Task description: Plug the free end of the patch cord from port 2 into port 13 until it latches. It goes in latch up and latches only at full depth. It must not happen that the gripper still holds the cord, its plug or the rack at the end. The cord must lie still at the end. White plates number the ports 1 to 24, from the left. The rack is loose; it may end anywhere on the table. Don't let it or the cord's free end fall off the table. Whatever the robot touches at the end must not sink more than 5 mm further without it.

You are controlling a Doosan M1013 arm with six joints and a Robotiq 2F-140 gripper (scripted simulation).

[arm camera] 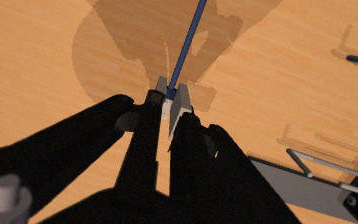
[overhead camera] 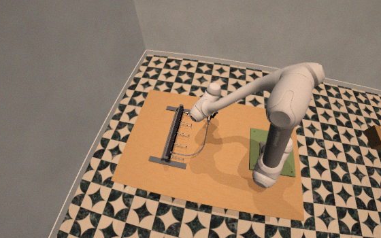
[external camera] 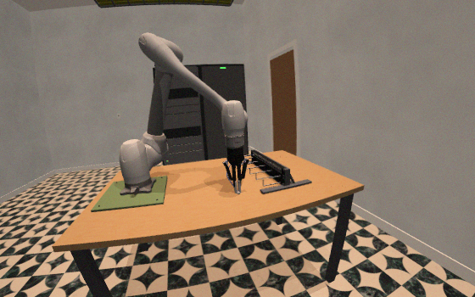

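Right now my hand is 10 mm to the left of the cord end and 30 mm above it.
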